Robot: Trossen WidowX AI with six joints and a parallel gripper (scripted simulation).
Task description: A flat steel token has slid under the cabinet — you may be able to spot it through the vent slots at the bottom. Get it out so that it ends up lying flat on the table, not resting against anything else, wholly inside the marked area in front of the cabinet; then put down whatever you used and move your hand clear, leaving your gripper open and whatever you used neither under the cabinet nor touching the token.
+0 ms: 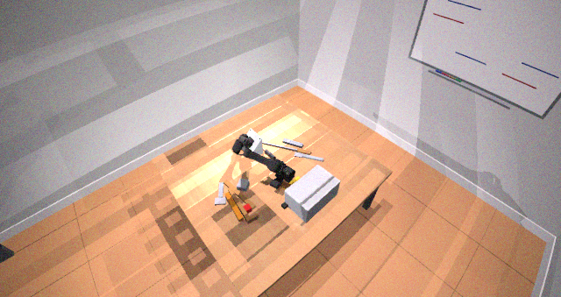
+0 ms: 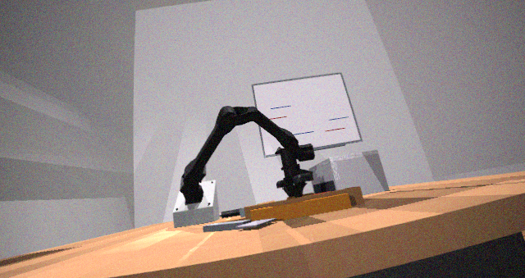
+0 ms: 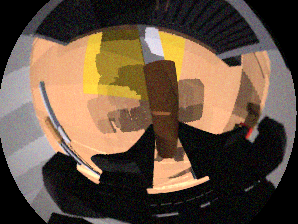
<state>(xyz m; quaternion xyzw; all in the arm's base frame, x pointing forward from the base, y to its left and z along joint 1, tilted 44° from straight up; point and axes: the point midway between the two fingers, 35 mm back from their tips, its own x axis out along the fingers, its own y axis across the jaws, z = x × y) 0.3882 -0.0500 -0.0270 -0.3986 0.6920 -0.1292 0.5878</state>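
The grey block is 140 mm behind my gripper tip, 210 mm to the right of it and 10 mm above it. From my gripper tip the other things lie so: orange bar (40 mm behind, 340 mm to the right, 10 mm above); then thin wooden stick (110 mm behind, 270 mm to the right); then red block (30 mm ahead, 290 mm to the right, 10 mm above).
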